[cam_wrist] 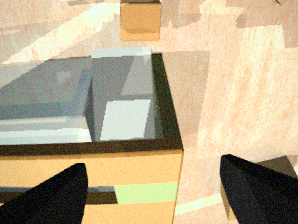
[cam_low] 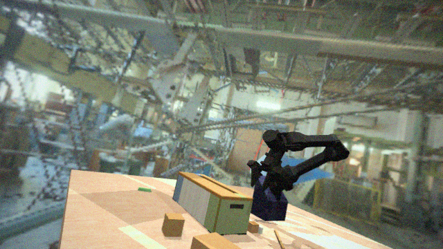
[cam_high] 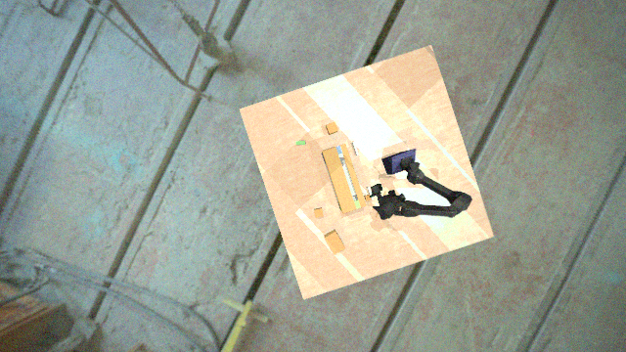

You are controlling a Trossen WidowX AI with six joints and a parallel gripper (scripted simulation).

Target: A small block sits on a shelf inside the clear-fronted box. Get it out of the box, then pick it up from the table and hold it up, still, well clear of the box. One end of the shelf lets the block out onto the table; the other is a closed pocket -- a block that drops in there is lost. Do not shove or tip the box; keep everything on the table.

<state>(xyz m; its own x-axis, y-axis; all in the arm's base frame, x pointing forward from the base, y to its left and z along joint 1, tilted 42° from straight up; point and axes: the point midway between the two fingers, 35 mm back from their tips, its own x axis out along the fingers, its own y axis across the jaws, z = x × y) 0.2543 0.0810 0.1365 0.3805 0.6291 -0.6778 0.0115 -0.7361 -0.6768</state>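
My gripper tip is now 2 cm past the orange-brown block and 14 cm above it. Round my gripper tip: thin stick: 9 cm behind, 7 cm to the left, 16 cm below; box: 6 cm ahead, 17 cm to the right, 10 cm below.
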